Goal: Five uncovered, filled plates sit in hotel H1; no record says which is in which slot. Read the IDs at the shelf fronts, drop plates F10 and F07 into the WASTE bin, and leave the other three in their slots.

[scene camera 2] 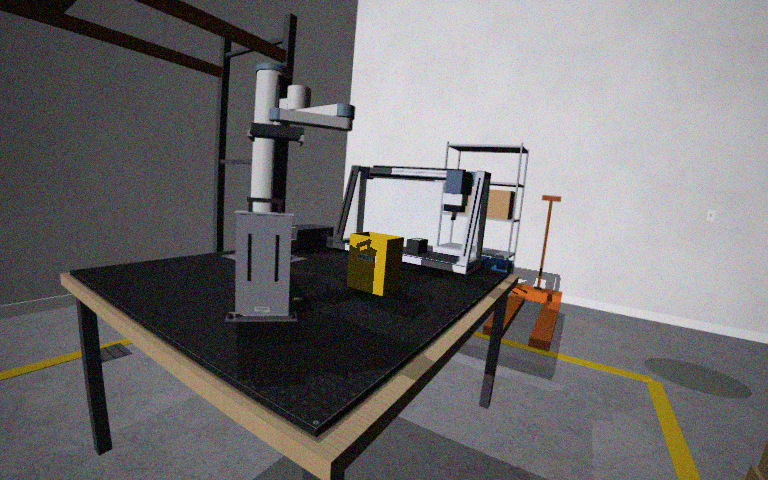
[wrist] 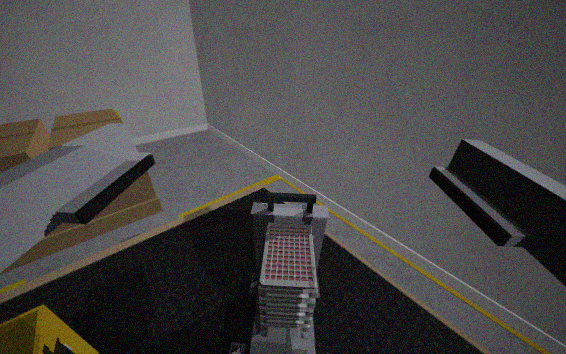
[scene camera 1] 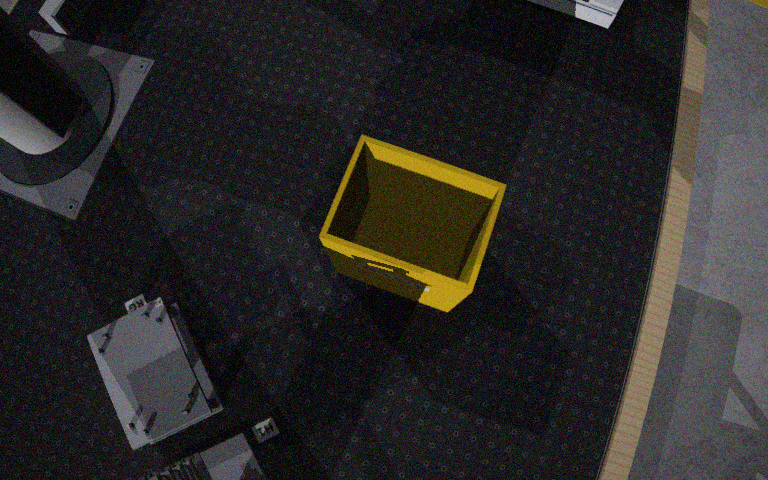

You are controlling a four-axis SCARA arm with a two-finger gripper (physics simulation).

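Where they show: gripper, between the fingertips: (scene camera 2: 275, 135) (wrist: 291, 150); arm's base, origin of its link: (scene camera 1: 52, 118).
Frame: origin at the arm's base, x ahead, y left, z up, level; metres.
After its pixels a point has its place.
Observation:
Hotel H1 (scene camera 2: 263, 263) @[z 0.163, x 0.591, y -0.492 m] (wrist: 290, 212) @[z 0.297, x 0.575, y -0.479 m] is a grey tower with a black handle. In the wrist view its plates are stacked one above another; the top plate (wrist: 289, 255) @[z 0.278, x 0.514, y -0.422 m] shows red-filled wells. The small tags at the shelf fronts are too blurred to read. Part of the hotel (scene camera 1: 232, 455) @[z 0.021, x 0.518, y -0.366 m] shows at the bottom left of scene camera 1. The yellow WASTE bin (scene camera 1: 453, 294) @[z 0.164, x 0.712, y -0.086 m] (scene camera 2: 390, 266) @[z 0.114, x 0.726, y -0.050 m] (wrist: 22, 332) @[z 0.181, x 0.720, y -0.047 m] stands open-topped on the table, its inside floor bare. My gripper (scene camera 2: 276, 140) @[z 0.524, x 0.427, y -0.329 m] (wrist: 291, 150) @[z 0.524, x 0.427, y -0.329 m] is open and empty, high up above and behind the hotel in scene camera 2.
A low grey stand (scene camera 1: 164, 367) @[z 0.073, x 0.406, y -0.283 m] with pegs and an RG tag (scene camera 1: 134, 305) @[z 0.013, x 0.303, y -0.229 m] is beside H1, whose H1 tag (scene camera 1: 264, 430) @[z 0.013, x 0.546, y -0.319 m] lies nearby. The arm's base plate (scene camera 1: 133, 73) @[z 0.013, x 0.121, y 0.114 m] is upper left. A gantry machine (scene camera 2: 407, 171) @[z 0.494, x 0.406, y 0.623 m] stands beyond the bin. Cardboard boxes (wrist: 85, 122) are off the table.

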